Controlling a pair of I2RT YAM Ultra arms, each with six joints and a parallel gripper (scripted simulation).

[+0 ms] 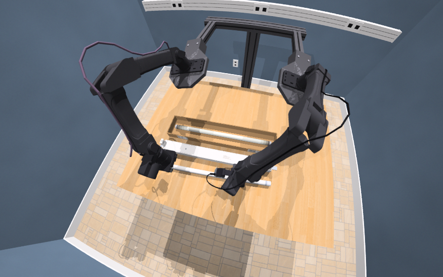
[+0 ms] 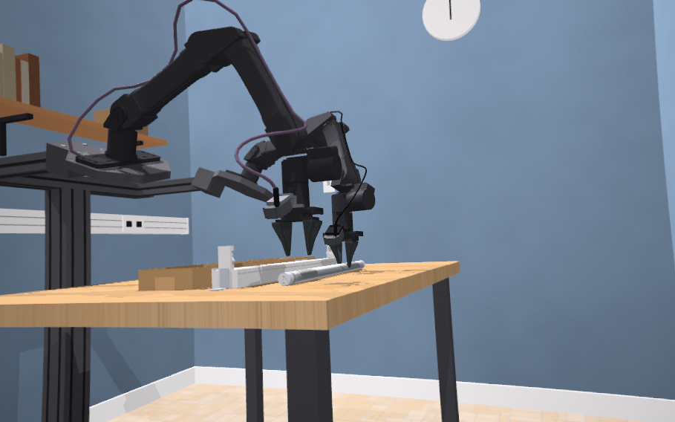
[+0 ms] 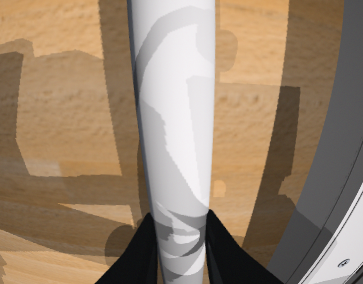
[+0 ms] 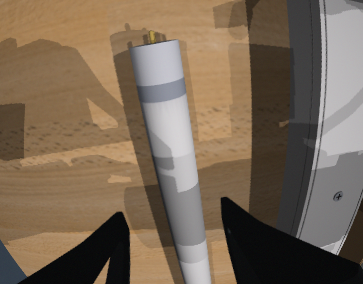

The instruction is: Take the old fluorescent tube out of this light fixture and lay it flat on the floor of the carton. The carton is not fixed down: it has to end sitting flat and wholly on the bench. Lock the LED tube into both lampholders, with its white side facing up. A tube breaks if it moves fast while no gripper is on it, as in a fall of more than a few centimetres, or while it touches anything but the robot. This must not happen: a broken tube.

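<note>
The LED tube lies 1 cm ahead of my left hand, 12 cm to the right of it and 1 cm below it. Round my left hand: light fixture: 10 cm behind, 14 cm to the right, 3 cm above; then brown carton: 23 cm behind, 14 cm to the right; then old fluorescent tube: 23 cm behind, 14 cm to the right.
</note>
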